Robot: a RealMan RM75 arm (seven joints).
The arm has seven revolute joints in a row. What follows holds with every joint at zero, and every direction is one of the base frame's. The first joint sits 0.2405 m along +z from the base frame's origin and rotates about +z. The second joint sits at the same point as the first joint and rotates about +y. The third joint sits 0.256 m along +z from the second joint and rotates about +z. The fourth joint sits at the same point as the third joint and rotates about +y. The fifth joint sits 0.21 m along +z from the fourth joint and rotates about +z. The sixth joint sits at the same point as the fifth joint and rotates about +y. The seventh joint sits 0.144 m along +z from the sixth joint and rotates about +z. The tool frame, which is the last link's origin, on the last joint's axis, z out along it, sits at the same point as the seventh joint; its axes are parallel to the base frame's.
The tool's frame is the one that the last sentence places.
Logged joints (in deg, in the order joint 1, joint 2, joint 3, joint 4, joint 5, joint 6, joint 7), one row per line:
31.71 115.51 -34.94 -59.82 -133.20 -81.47 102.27
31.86 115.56 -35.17 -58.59 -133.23 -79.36 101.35
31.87 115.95 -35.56 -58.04 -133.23 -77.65 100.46
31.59 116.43 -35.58 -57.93 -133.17 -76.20 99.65
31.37 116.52 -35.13 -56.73 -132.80 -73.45 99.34
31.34 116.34 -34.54 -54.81 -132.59 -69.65 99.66
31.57 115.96 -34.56 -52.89 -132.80 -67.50 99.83
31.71 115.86 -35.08 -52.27 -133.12 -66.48 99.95
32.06 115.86 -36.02 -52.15 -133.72 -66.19 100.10
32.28 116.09 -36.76 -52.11 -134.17 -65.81 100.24
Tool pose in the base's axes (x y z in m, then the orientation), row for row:
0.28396 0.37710 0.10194 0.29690 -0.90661 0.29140 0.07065
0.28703 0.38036 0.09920 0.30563 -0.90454 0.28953 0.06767
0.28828 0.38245 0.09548 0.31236 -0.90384 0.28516 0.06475
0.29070 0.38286 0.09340 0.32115 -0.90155 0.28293 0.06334
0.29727 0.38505 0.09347 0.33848 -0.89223 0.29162 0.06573
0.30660 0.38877 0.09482 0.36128 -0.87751 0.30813 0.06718
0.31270 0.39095 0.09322 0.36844 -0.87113 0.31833 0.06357
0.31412 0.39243 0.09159 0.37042 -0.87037 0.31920 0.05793
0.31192 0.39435 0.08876 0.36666 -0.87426 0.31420 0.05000
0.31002 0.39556 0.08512 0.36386 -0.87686 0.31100 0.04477
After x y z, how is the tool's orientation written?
As a quaternion, w x y z.
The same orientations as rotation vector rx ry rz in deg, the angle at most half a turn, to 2 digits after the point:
-138.10 44.39 10.76
-137.19 43.91 10.26
-136.62 43.10 9.79
-135.69 42.58 9.53
-133.16 43.52 9.81
-129.53 45.48 9.92
-128.15 46.83 9.35
-127.92 46.91 8.51
-128.72 46.26 7.36
-129.28 45.85 6.60

